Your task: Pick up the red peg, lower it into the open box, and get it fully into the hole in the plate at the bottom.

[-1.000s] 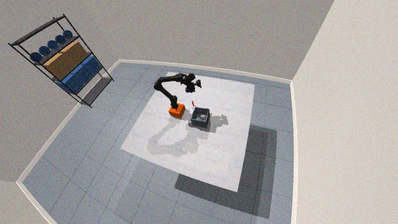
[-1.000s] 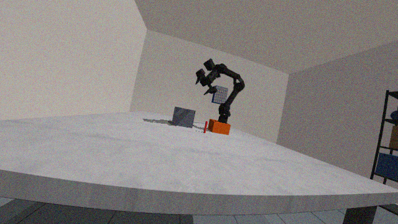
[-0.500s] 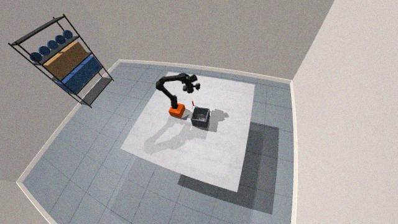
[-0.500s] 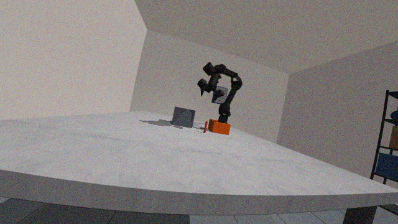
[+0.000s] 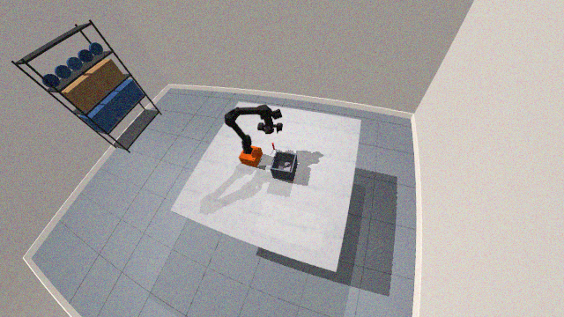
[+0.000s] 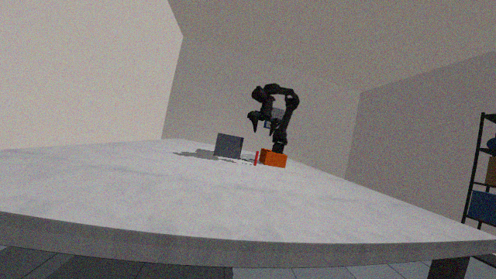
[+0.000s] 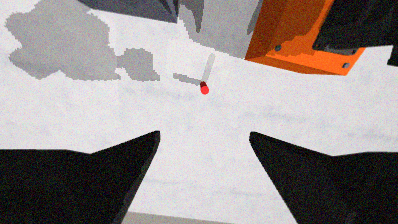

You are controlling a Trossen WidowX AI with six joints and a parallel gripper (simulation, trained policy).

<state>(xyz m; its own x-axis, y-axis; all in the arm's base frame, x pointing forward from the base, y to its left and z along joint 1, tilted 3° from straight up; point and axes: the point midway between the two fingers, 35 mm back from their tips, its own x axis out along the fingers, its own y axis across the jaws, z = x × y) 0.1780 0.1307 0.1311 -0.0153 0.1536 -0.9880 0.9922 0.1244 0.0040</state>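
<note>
My gripper tip is now 3 cm to the left of the red peg and 14 cm above it. From my gripper tip the other things lie so: plate (15 cm ahead, 22 cm to the right, 13 cm below).
</note>
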